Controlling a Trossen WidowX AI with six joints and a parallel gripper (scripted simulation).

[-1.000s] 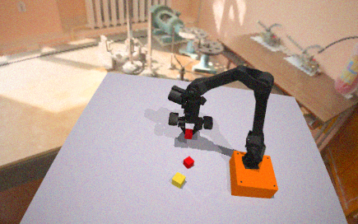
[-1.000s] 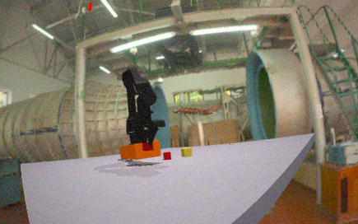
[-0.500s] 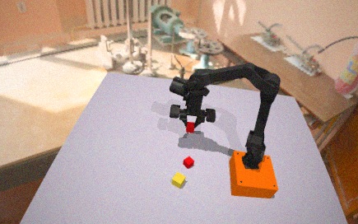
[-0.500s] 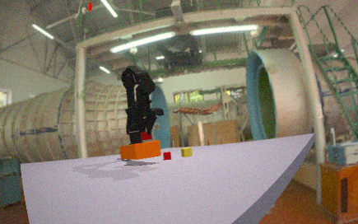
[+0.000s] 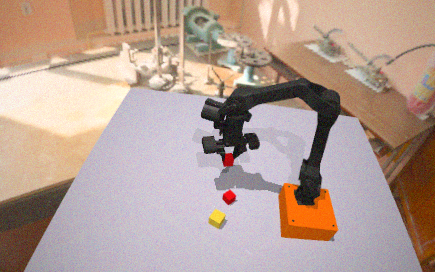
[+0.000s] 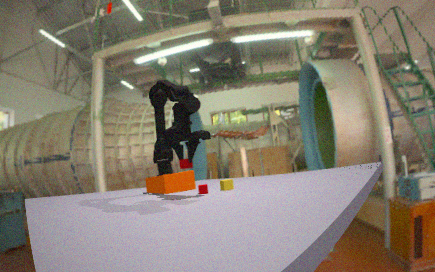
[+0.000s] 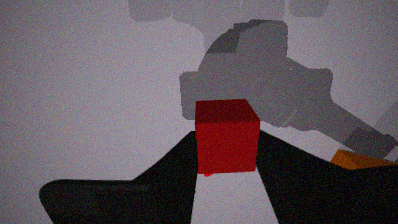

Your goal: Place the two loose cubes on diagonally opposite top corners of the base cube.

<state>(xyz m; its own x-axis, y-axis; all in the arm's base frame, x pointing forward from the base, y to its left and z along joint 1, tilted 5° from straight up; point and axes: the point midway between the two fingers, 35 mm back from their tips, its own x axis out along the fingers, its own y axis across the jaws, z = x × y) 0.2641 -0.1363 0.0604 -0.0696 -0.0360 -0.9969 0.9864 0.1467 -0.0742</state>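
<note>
The yellow base cube is 18 cm to the left of my gripper tip, 10 cm below it and 4 cm ahead of it.
</note>
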